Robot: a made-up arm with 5 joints. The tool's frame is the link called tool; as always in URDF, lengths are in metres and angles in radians. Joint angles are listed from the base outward. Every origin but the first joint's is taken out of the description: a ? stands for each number. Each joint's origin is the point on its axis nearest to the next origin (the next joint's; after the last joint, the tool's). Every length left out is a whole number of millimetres.
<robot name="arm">
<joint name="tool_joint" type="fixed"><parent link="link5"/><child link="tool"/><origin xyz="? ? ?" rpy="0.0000 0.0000 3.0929"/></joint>
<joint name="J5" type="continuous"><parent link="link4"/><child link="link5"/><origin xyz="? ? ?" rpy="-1.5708 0.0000 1.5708"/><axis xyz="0 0 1"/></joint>
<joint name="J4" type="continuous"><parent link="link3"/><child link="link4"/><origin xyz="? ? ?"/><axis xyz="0 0 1"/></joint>
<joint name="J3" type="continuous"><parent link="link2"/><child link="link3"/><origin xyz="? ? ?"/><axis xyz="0 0 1"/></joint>
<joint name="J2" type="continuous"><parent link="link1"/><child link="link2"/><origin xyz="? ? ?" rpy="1.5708 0.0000 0.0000"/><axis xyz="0 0 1"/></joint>
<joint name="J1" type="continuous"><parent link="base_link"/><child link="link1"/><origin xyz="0.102 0.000 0.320" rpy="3.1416 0.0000 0.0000"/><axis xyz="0 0 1"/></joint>
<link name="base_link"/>
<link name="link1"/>
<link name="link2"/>
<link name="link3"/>
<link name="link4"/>
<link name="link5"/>
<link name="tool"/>
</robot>
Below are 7 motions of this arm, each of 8 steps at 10 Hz.
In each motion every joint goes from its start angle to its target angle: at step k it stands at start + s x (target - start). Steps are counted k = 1, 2, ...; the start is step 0. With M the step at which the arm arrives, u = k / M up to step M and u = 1 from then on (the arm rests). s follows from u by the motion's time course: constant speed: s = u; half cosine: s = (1 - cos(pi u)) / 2; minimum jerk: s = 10 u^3 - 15 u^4 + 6 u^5.
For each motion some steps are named. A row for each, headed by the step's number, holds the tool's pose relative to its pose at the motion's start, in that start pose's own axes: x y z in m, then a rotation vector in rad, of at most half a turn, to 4 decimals.
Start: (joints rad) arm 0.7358 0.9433 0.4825 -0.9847 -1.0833
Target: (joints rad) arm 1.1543 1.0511 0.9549 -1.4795 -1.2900
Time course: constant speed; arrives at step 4
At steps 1, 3, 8:
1: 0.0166 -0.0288 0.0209 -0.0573 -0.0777 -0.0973
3: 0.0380 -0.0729 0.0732 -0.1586 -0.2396 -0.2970
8: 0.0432 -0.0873 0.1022 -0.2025 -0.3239 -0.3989

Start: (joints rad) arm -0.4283 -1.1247 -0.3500 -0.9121 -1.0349
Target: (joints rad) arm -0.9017 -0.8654 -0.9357 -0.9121 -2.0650
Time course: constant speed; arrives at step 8
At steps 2, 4, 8:
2: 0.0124 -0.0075 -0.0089 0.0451 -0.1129 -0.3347
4: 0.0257 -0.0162 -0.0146 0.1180 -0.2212 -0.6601
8: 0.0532 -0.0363 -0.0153 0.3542 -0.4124 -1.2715

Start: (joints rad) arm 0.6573 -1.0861 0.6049 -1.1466 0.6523
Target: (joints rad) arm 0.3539 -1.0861 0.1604 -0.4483 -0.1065
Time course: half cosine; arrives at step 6
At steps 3, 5, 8:
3: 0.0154 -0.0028 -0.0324 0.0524 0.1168 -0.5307
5: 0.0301 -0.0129 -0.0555 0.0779 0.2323 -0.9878
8: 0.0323 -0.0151 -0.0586 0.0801 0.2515 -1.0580

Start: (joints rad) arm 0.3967 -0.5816 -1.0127 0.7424 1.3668
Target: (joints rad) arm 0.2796 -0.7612 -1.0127 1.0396 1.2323
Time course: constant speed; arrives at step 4
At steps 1, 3, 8:
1: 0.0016 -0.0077 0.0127 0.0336 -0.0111 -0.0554
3: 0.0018 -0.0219 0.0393 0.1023 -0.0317 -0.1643
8: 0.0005 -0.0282 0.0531 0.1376 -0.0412 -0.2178

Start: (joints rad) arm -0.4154 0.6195 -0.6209 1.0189 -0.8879
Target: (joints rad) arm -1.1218 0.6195 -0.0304 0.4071 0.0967
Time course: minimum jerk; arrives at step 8
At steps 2, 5, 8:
2: -0.0258 0.0123 -0.0093 0.0261 0.0284 0.1641
5: -0.1974 0.0422 -0.0350 0.2477 0.1433 1.1425
8: -0.2721 0.0296 -0.0312 0.3831 0.1576 1.5686

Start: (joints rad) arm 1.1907 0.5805 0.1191 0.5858 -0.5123
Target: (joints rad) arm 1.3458 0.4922 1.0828 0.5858 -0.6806
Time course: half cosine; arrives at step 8
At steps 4, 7, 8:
4: -0.0684 -0.0658 -0.0187 -0.2526 0.3577 -0.1608
7: -0.1418 -0.1173 -0.0010 -0.4881 0.6878 -0.3045
8: -0.1478 -0.1208 0.0019 -0.5076 0.7150 -0.3157

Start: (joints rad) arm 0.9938 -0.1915 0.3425 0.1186 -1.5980
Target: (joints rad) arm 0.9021 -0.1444 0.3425 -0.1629 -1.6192
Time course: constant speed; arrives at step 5
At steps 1, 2, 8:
1: -0.0050 0.0003 -0.0021 0.0453 0.0214 0.0002
2: -0.0101 0.0005 -0.0041 0.0906 0.0432 -0.0004
8: -0.0257 0.0009 -0.0088 0.2255 0.1107 -0.0071

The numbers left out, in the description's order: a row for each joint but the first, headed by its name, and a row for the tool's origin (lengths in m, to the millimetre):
tool: 0.000 0.000 0.000
J5: 0.040 0.000 0.000
J4: 0.176 -0.007 0.000
J3: 0.044 -0.179 0.000
J2: 0.047 0.016 0.000

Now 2 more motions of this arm.
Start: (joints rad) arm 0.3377 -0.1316 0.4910 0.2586 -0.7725
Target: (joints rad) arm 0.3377 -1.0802 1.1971 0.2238 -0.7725
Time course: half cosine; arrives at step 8
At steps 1, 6, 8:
1: -0.0009 -0.0010 0.0062 0.0077 -0.0072 0.0000
6: -0.0491 -0.0528 0.1041 0.1732 -0.1613 0.0000
8: -0.0615 -0.0661 0.1123 0.2030 -0.1889 0.0000

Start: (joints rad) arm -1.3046 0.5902 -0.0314 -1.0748 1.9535
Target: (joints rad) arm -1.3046 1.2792 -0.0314 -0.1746 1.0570
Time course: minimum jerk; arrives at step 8
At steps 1, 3, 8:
1: 0.0013 0.0038 0.0013 0.0242 -0.0082 -0.0144
3: 0.0216 0.0622 0.0294 0.4288 -0.0917 -0.2428
8: 0.0610 0.1759 0.1726 1.6226 0.1862 -0.6949

